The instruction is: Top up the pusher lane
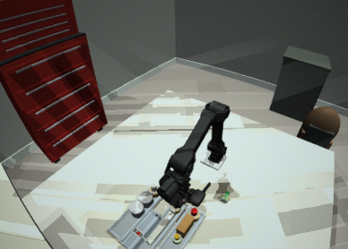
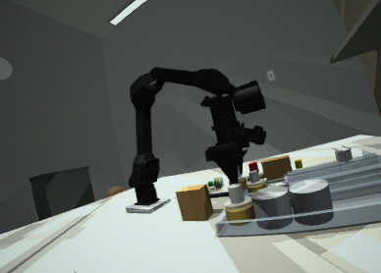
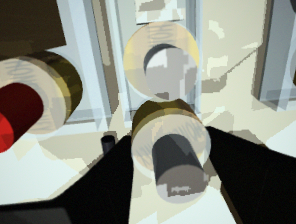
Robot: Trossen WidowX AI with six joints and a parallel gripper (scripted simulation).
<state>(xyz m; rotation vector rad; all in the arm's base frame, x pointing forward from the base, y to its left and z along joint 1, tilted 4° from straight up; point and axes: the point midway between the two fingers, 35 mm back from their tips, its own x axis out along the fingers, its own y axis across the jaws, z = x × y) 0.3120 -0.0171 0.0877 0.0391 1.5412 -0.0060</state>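
My gripper tip is 9 cm past the black rod, 5 cm to the right of it and 4 cm above it. The rest, counted from my gripper tip: green jar: 12 cm behind, 16 cm to the left, 3 cm below; then grey rack: 18 cm ahead, 3 cm to the right, 3 cm below; then brown box: 8 cm behind, 8 cm to the right, 1 cm below.
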